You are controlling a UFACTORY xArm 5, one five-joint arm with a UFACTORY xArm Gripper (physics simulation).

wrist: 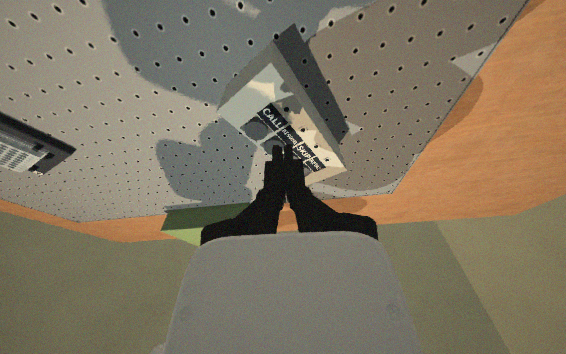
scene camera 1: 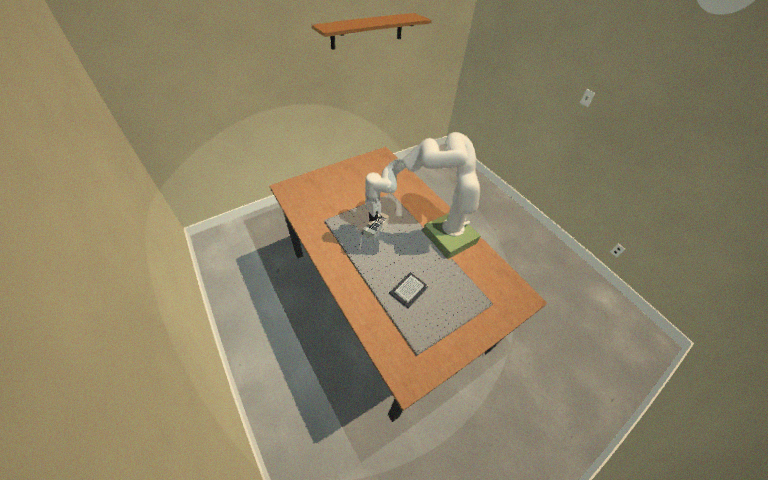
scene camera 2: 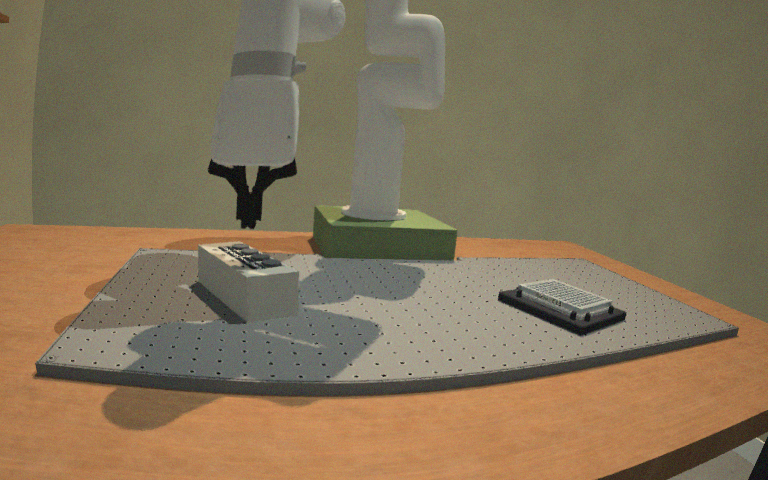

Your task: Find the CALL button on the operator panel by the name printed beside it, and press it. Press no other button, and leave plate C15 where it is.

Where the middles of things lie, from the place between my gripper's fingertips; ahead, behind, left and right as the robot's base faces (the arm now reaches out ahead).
The operator panel [scene camera 2: 256,293] is 70 mm below my hand, 30 mm behind it and 10 mm to the right of it. Round my hand: plate C15 [scene camera 2: 564,298]: 420 mm to the left, 80 mm below, 40 mm behind.
